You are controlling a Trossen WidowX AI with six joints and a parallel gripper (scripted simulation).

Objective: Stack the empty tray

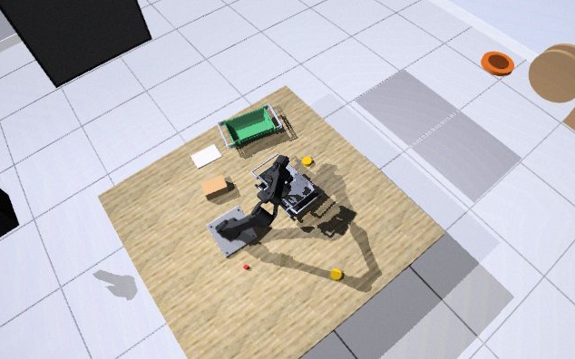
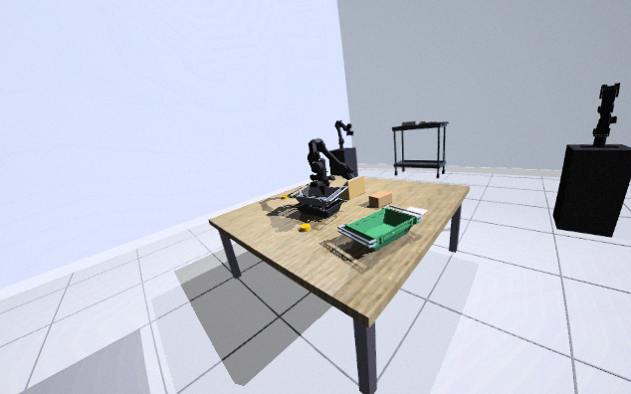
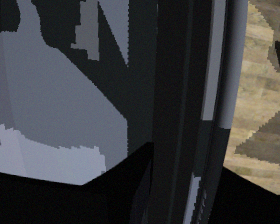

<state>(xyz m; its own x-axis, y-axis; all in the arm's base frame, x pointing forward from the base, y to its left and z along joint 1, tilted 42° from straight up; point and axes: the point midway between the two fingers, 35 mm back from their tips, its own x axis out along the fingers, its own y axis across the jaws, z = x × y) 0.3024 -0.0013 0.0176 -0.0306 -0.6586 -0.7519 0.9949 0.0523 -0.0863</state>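
My gripper tip is now 7 cm short of the grey tray, 1 cm to the right of it and 3 cm below it. The rest, counted from my gripper tip: tan box 20 cm behind, 27 cm to the left, 6 cm below; then small red cube 32 cm behind, 17 cm to the right, 8 cm below; then white card 13 cm behind, 50 cm to the left, 9 cm below.
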